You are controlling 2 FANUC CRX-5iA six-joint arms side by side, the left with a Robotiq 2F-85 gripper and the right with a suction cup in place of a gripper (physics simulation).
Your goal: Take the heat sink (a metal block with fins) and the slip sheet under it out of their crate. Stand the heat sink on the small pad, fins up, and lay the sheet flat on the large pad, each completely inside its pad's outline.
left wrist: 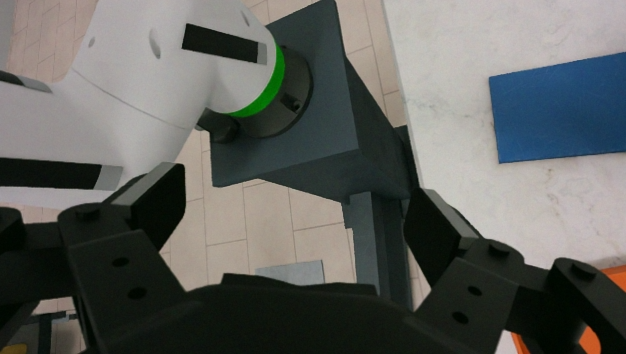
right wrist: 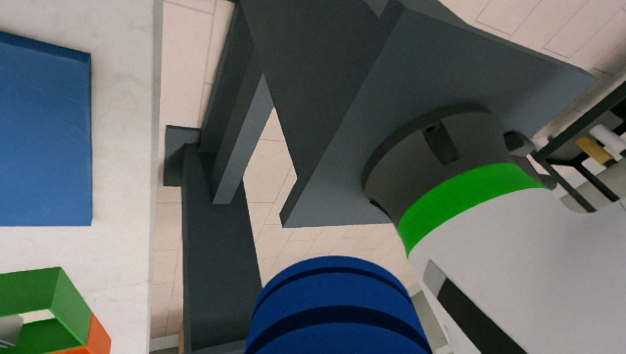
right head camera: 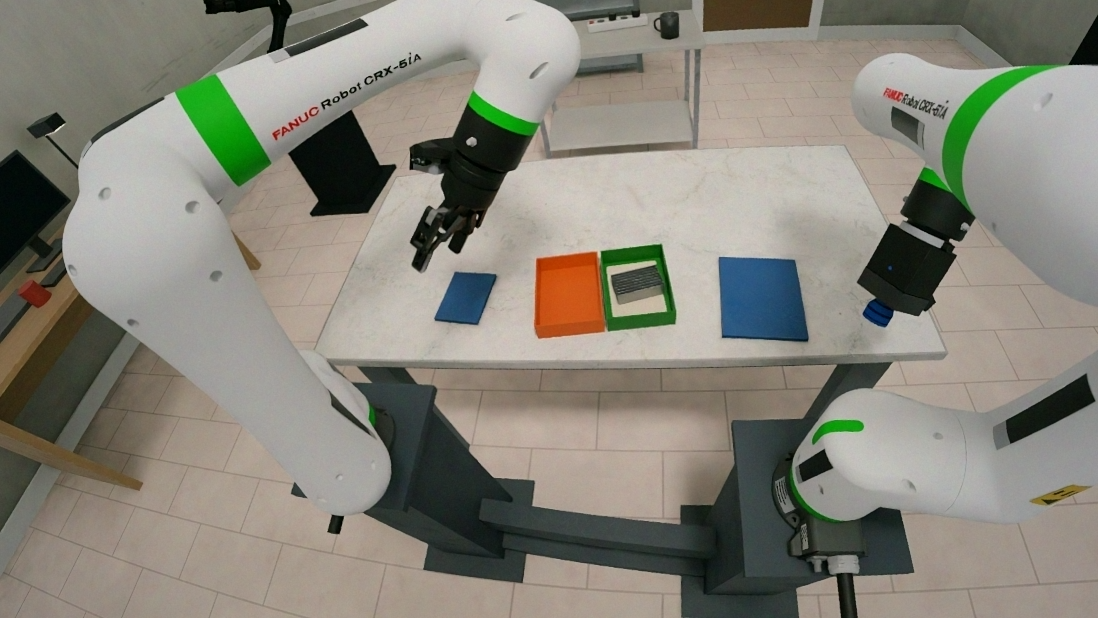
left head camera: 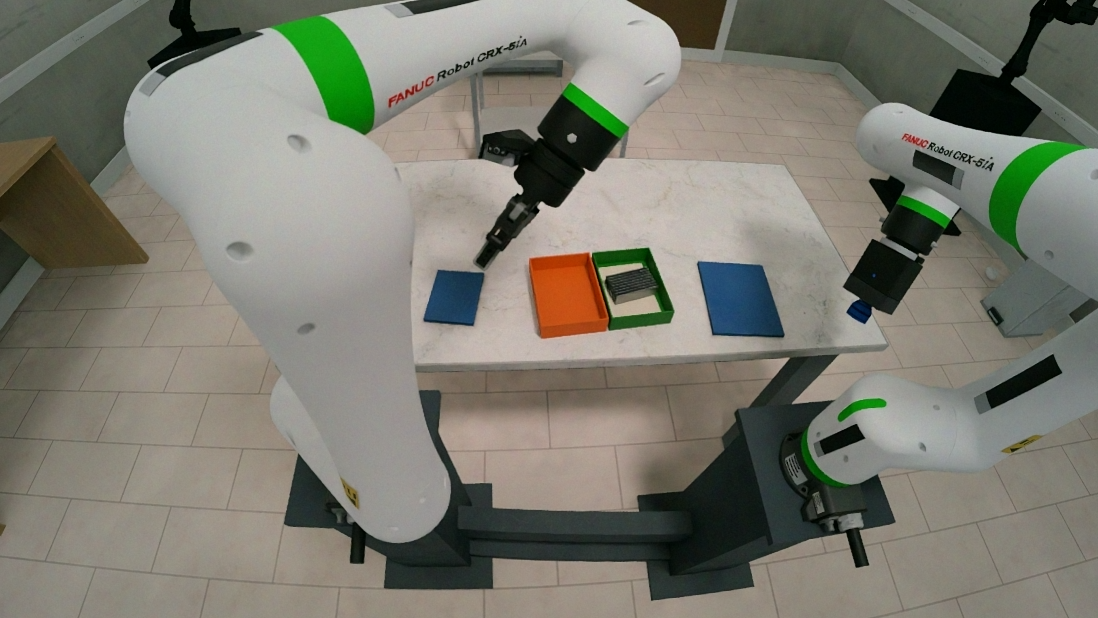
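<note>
The grey heat sink lies fins up in the green crate, on the cream slip sheet, which it partly hides. The small blue pad is at the left of the table, the large blue pad at the right; both are bare. My left gripper is open and empty, raised near the small pad. My right suction cup holds nothing, right of the large pad.
An empty orange crate stands directly left of the green crate in the head views. Both crates and both pads are on the pale marble table. A metal shelf cart stands behind the table.
</note>
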